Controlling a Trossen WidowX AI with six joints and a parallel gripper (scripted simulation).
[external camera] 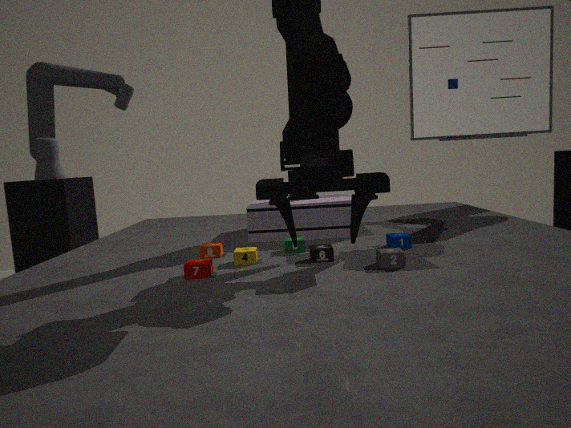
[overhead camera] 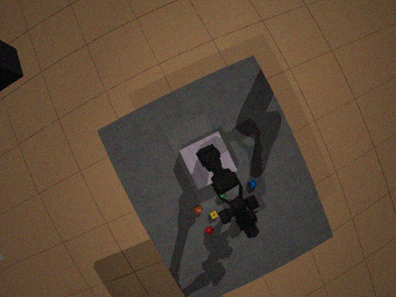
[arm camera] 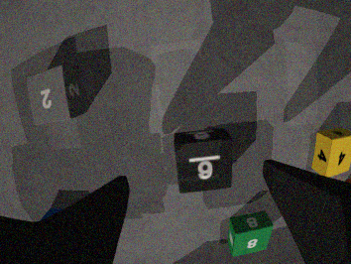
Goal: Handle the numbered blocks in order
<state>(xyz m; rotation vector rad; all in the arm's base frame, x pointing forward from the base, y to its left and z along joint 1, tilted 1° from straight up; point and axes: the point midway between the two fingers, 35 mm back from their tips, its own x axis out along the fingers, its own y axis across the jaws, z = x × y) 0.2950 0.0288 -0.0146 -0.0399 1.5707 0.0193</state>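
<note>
Now: the black 6 block 10 mm below my gripper tip. The rest, counted from my gripper tip: grey 2 block 50 mm ahead, 90 mm to the left, 10 mm below; then yellow 4 block 120 mm to the right, 10 mm below; then green 8 block 70 mm behind, 50 mm to the right, 10 mm below.
</note>
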